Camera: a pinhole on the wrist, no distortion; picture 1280 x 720 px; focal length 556.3 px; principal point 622.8 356.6 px. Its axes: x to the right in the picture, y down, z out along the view. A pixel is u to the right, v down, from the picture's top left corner.
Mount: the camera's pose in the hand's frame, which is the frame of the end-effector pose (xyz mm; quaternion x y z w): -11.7 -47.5 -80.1 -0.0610 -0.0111 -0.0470 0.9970
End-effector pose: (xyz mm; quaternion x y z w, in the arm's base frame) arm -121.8 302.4 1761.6 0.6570 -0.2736 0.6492 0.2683
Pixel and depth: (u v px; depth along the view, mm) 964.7 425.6 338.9
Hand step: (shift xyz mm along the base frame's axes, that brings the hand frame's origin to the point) 171.3 -195.6 190.6
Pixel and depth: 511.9 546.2 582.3
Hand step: 168.1 -494.7 -124.7
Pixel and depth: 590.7 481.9 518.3
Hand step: 200.9 -391.1 -44.7
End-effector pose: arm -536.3 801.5 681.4 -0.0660 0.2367 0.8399 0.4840
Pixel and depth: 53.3 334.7 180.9
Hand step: 128.5 -105.8 146.4
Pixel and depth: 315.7 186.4 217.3
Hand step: 154.0 -13.9 146.0
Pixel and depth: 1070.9 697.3 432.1
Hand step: -344.1 327.9 245.5
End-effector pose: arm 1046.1 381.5 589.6 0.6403 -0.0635 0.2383 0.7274
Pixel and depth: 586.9 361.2 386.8
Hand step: 24.7 -302.0 40.0
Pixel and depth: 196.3 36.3 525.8
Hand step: -191.4 -584.9 -319.5
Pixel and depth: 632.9 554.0 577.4
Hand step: 11.1 -433.3 286.6
